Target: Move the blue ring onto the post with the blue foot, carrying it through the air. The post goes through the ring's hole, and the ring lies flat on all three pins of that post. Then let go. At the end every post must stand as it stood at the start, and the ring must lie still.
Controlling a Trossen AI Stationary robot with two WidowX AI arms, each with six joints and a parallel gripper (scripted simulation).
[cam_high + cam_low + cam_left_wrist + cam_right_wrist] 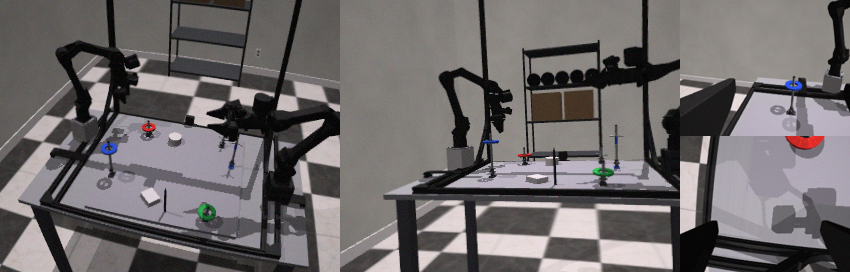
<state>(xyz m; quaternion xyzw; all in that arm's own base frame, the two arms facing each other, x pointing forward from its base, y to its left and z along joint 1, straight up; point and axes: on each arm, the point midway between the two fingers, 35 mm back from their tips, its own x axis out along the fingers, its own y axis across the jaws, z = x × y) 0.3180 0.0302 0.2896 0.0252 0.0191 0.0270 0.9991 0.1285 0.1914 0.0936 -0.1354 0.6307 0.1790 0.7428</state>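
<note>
Right now the blue ring is 42 cm to the right of my left hand, 23 cm below it and 7 cm ahead of it. From my left hand the other things lie so: white block 37 cm below, 20 cm to the right, 13 cm ahead.
</note>
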